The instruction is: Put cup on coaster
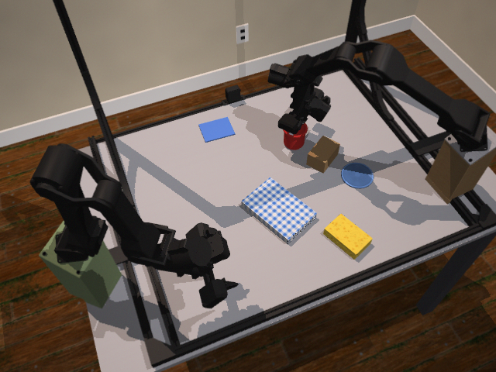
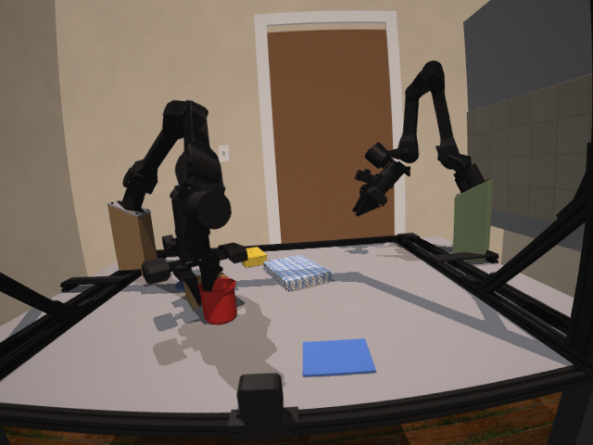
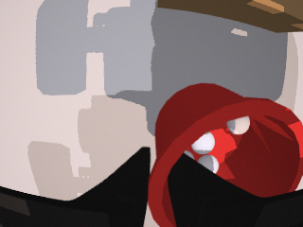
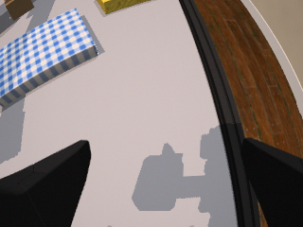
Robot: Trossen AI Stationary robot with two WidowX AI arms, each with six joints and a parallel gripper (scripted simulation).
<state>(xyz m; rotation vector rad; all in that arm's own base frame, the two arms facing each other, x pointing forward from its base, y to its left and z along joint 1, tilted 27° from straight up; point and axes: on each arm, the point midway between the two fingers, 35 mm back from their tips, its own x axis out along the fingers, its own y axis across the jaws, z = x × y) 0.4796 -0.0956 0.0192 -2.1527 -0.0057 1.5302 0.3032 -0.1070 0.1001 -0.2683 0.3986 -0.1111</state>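
Right now the cup is 2 cm ahead of my left hand, 2 cm to the right of it and 4 cm below it. From my left hand the other things lie so: brown box 11 cm ahead, 4 cm to the left, 5 cm below; then flat blue coaster 11 cm behind, 24 cm to the right, 7 cm below.
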